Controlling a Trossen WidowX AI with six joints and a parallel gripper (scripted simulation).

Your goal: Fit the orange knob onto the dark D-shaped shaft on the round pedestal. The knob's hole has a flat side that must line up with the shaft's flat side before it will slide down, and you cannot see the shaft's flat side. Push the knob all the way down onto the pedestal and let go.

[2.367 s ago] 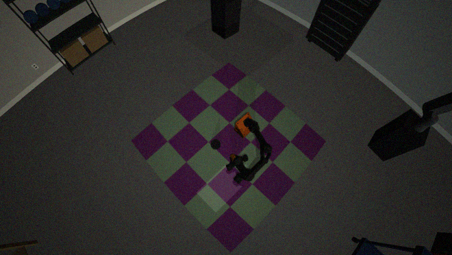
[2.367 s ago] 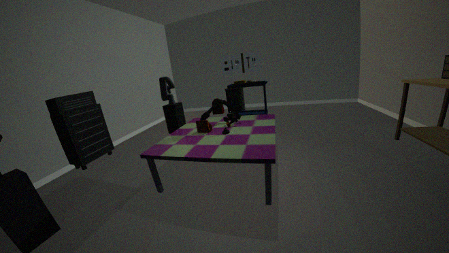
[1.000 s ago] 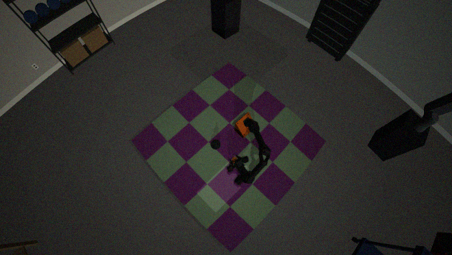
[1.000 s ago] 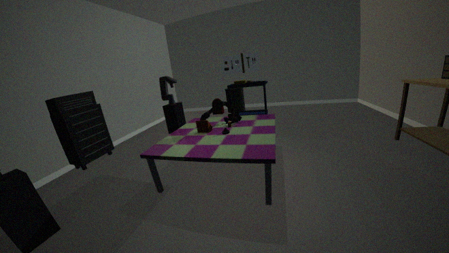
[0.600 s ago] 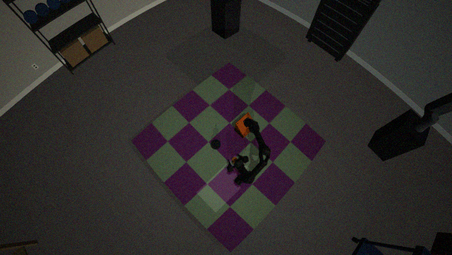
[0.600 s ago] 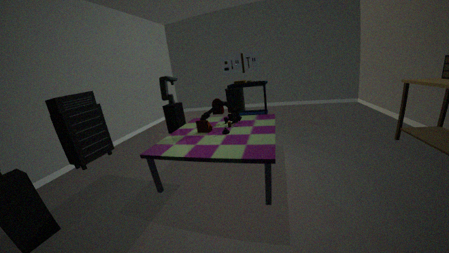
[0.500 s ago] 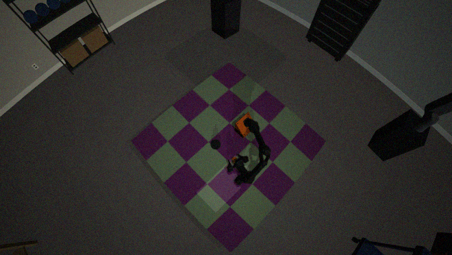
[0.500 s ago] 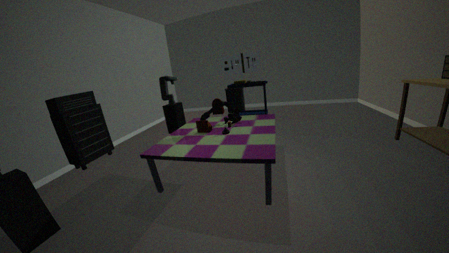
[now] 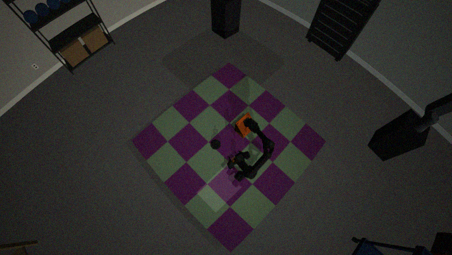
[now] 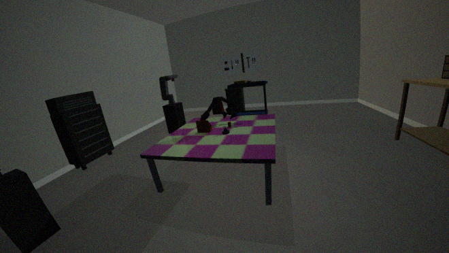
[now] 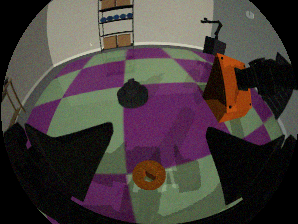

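Right now my gripper tip is 10 mm short of the orange knob, 30 mm to the right of it and 80 mm above it. The rest, counted from my gripper tip: pedestal 30 mm ahead, 180 mm to the right, 80 mm below.
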